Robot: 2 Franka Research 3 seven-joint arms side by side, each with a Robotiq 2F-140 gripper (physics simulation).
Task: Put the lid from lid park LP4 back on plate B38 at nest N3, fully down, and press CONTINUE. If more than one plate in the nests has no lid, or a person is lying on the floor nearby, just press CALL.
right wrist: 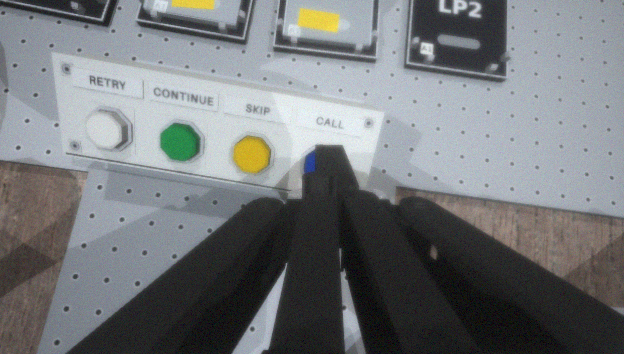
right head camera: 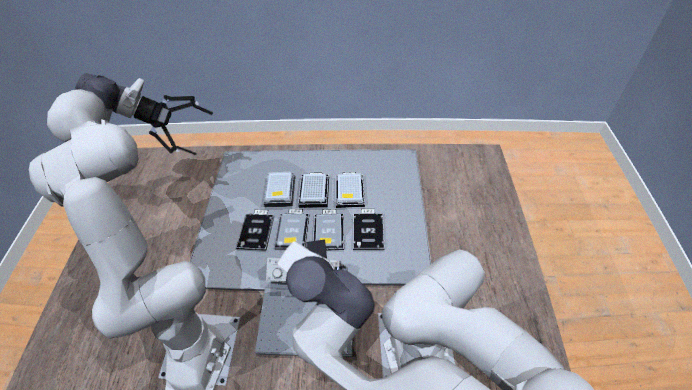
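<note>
The lid (right head camera: 292,222) (right wrist: 193,4) with a yellow label lies on lid park LP4. In the head view the middle plate (right head camera: 314,189) of the back row shows its wells and no yellow label; its nest number is unreadable. The button panel (right head camera: 271,264) (right wrist: 295,107) carries the green CONTINUE button (right wrist: 180,142) and the blue CALL button (right wrist: 310,163), unlit where it shows and mostly hidden by my fingertips. My right gripper (right wrist: 328,166) is shut and empty, its tips over CALL; contact cannot be told. My left gripper (right head camera: 203,133) is open and empty, far upper left of the panel.
The left plate (right head camera: 279,187) and right plate (right head camera: 350,187) of the back row bear yellow labels. Another labelled lid (right head camera: 328,225) (right wrist: 327,32) lies on LP1. Parks LP3 (right head camera: 254,231) and LP2 (right head camera: 368,231) (right wrist: 457,27) show bare black. No person shows in the head view.
</note>
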